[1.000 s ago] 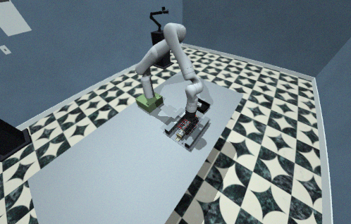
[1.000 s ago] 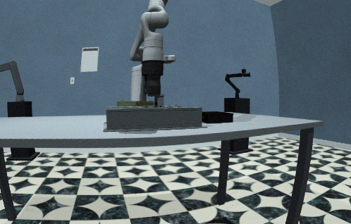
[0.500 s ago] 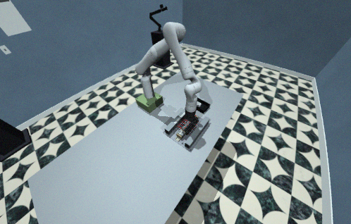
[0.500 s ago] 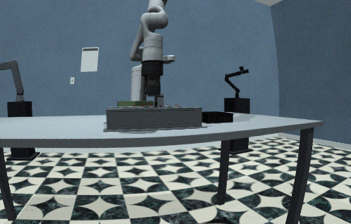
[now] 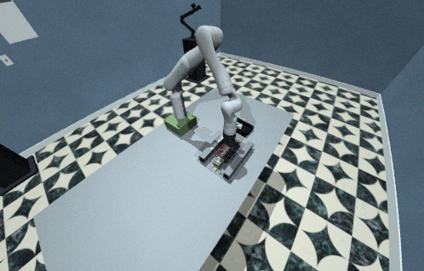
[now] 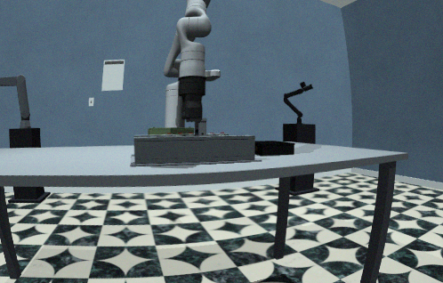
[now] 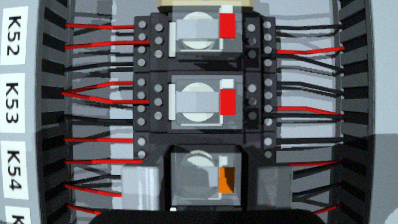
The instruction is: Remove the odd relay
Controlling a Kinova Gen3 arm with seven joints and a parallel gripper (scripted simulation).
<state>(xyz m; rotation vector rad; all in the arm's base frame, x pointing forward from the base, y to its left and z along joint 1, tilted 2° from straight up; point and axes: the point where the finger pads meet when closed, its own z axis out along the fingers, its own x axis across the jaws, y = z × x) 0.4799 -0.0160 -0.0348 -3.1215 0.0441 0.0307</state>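
Now: hand 1 cm above the K54 relay. From my hand the other things lie so: K52 relay (6 cm to the left, 1 cm below); relay panel (4 cm to the right, 3 cm below); K53 relay (3 cm to the left, 1 cm below).
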